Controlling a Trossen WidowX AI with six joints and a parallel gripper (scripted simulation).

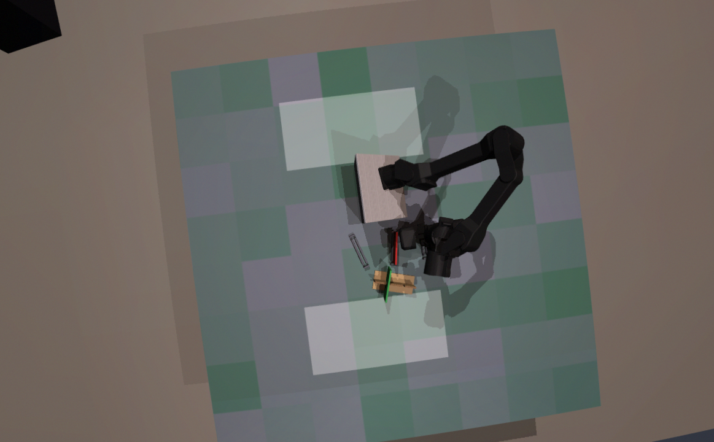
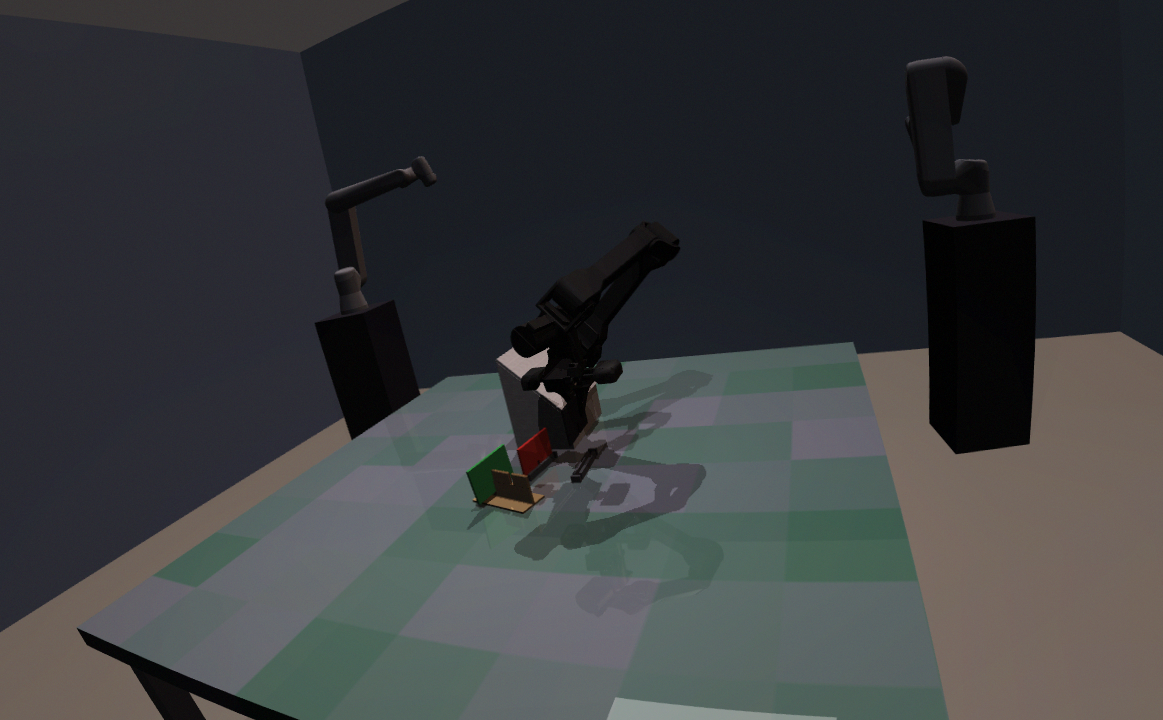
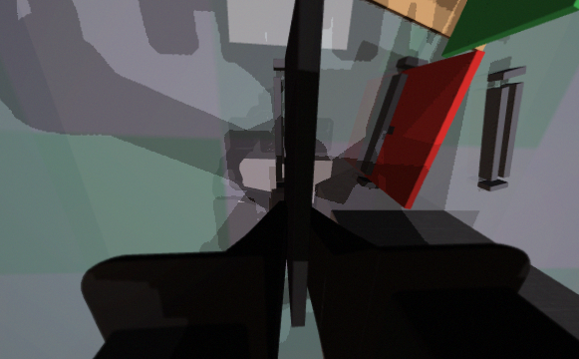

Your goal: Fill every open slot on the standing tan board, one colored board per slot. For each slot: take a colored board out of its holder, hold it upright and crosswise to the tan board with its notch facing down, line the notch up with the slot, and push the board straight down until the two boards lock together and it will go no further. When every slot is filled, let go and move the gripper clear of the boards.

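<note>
Now: the tan board 13 cm ahead of my gripper tip, 13 cm to the right of it and 7 cm below it. From my gripper tip the other things lie so: red board (2 cm ahead, 10 cm to the right, 7 cm below); green board (12 cm ahead, 15 cm to the right, 5 cm below); black board (3 cm ahead).
</note>
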